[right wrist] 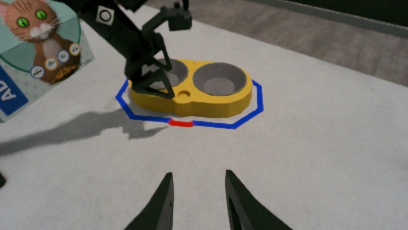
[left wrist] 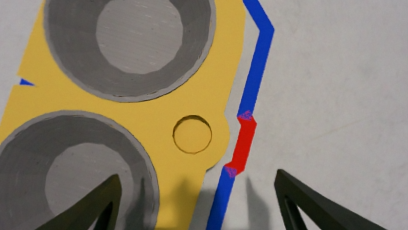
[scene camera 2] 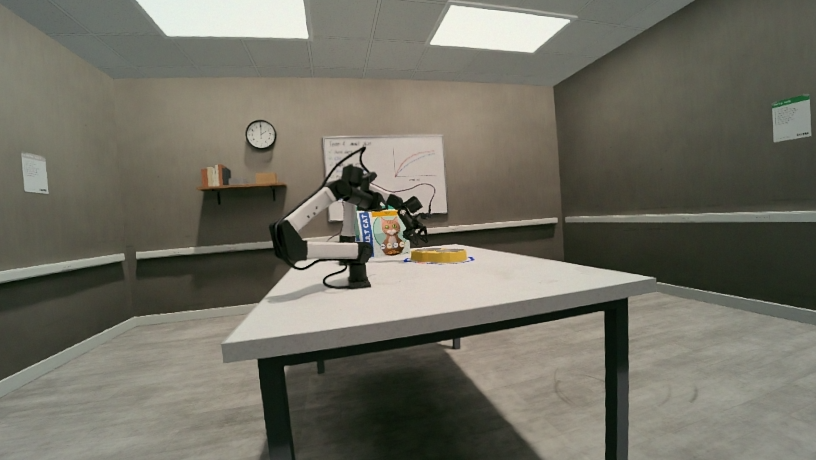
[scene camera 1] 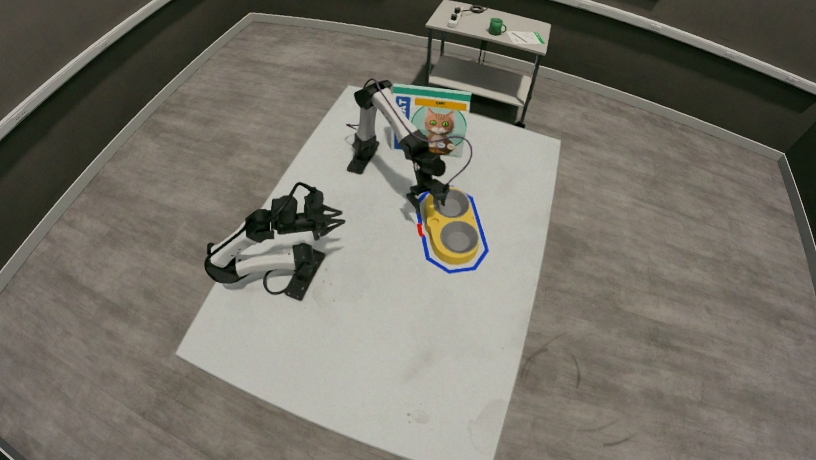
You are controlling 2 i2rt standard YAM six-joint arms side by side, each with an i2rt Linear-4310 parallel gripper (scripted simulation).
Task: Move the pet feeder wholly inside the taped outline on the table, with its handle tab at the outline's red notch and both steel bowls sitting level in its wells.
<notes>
The pictures show: my left gripper, my right gripper, a yellow pet feeder and a cat food bag.
My left gripper shows as well in the right wrist view. My right gripper also shows in the right wrist view.
</notes>
